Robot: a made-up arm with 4 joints. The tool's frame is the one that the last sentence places.
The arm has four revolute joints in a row. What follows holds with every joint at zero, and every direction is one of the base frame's. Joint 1 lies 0.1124 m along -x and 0.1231 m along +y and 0.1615 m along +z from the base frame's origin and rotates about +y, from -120.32 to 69.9 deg. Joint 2 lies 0.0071 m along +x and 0.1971 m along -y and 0.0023 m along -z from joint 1 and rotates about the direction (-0.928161, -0.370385, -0.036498), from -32.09 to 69.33 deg. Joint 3 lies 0.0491 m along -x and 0.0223 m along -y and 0.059 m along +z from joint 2 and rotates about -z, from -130.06 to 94.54 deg. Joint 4 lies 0.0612 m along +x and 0.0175 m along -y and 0.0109 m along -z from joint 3 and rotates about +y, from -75.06 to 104.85 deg. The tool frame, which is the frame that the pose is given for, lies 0.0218 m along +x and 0.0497 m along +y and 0.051 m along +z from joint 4; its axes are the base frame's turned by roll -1.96, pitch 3.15 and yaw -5.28 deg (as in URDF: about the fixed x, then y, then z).
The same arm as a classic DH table. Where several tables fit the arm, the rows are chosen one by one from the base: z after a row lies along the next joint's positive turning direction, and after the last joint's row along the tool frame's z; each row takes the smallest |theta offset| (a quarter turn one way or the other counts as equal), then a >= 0, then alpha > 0; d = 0 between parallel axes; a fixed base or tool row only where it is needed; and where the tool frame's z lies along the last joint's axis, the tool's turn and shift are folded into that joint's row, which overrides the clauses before.
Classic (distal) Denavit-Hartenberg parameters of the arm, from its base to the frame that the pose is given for. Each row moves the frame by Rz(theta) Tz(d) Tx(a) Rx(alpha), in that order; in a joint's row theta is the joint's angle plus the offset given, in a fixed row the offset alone. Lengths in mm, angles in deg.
base (fixed): theta offset 0.00; d 161.5; a -112.4; alpha -90.00
joint 1: theta offset 87.75; d -76.8; a 2.6; alpha -111.74
joint 2: theta offset 89.17; d 46.4; a 2.5; alpha 87.91
joint 3: theta offset -68.25; d -50.1; a 61.2; alpha 90.00
joint 4: theta offset 3.32; d 30.7; a 18.8; alpha 88.34
tool (fixed): theta offset -5.27; d 52.2; a 0.0; alpha 0.00
Joint limits (deg, base to tool): -120.32..69.90 -32.09..69.33 -130.06..94.54 -75.06..104.85

